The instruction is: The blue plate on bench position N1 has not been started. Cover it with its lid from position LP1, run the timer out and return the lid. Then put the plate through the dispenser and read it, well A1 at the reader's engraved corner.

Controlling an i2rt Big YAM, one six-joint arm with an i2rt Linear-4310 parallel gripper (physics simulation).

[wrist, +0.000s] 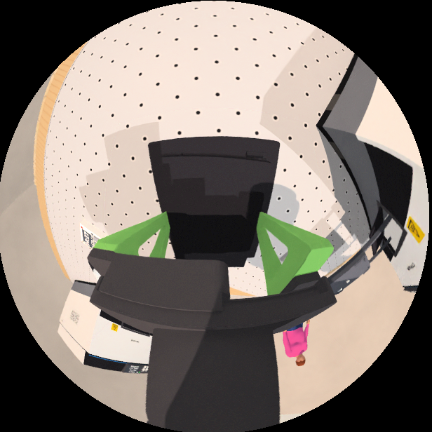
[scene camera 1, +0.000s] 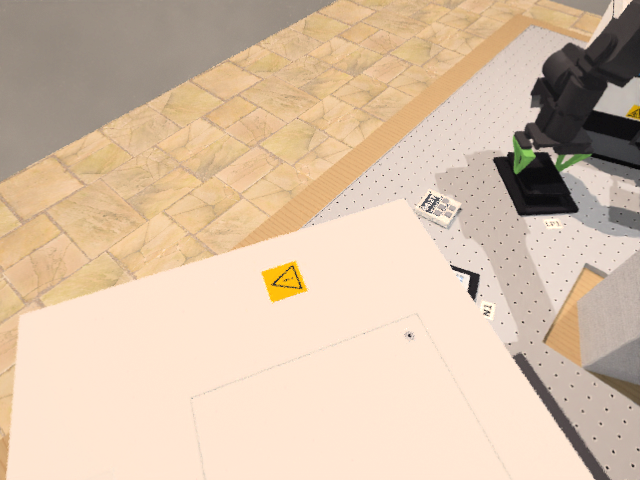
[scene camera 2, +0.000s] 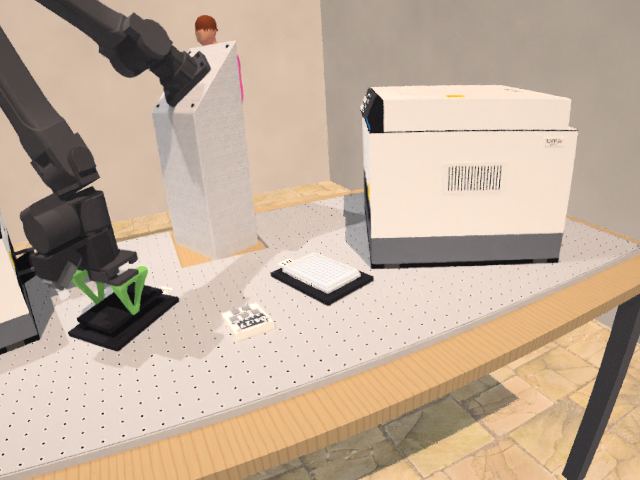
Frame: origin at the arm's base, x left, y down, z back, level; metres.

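Where they show: gripper, fingertip midpoint: (scene camera 1: pixel 535 171) (scene camera 2: pixel 117 308); arm's base, link origin: (scene camera 2: pixel 188 80).
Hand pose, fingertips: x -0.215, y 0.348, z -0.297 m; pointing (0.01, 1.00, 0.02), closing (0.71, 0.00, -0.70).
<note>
Things, the pixels of their top centre, and the offset from my fingertips. "spot": a spot on its surface instead.
- black lid, top centre: (scene camera 2: pixel 119 301) (scene camera 1: pixel 538 170) dy -0.010, dx +0.005, dz +0.005 m
- black nest, top centre: (scene camera 2: pixel 124 312) (scene camera 1: pixel 535 180) dy +0.015, dx +0.007, dz +0.009 m
- LP1 label, surface spot: (scene camera 2: pixel 165 290) (scene camera 1: pixel 550 223) spot: dy +0.027, dx +0.084, dz +0.081 m
- plate, top centre: (scene camera 1: pixel 429 282) (scene camera 2: pixel 320 267) dy +0.004, dx +0.371, dz -0.018 m
- N1 label, surface spot: (scene camera 1: pixel 486 310) spot: dy +0.028, dx +0.336, dz +0.080 m
- timer, top centre: (scene camera 2: pixel 246 316) (scene camera 1: pixel 438 205) dy +0.013, dx +0.204, dz -0.103 m
- big white instrument, top centre: (scene camera 2: pixel 452 90) dy -0.296, dx +0.727, dz +0.053 m
My gripper (scene camera 1: pixel 539 172) (scene camera 2: pixel 116 307) (wrist: pixel 212 216) is shut on the black lid (scene camera 1: pixel 542 178) (scene camera 2: pixel 103 313) (wrist: pixel 220 200), with its green fingers at two opposite sides. The lid is in or very close above the black nest (scene camera 1: pixel 549 211) (scene camera 2: pixel 122 341) (wrist: pixel 215 144) beside the LP1 label (scene camera 1: pixel 552 223) (scene camera 2: pixel 165 290); any small gap is hard to tell. The plate (scene camera 1: pixel 461 279) (scene camera 2: pixel 323 271), pale in colour, sits uncovered in the nest (scene camera 1: pixel 474 285) (scene camera 2: pixel 328 299) beside the N1 label (scene camera 1: pixel 486 310) (scene camera 2: pixel 285 262). The timer (scene camera 1: pixel 438 208) (scene camera 2: pixel 248 321) lies between the two nests.
A big white instrument (scene camera 1: pixel 129 361) (scene camera 2: pixel 465 211) stands beyond N1 and hides part of its nest in scene camera 1. Another instrument (scene camera 2: pixel 10 310) (wrist: pixel 395 95) stands close to LP1. A grey pillar (scene camera 1: pixel 615 315) (scene camera 2: pixel 222 180) carries the arm. A person (scene camera 2: pixel 205 29) (wrist: pixel 295 342) stands behind.
</note>
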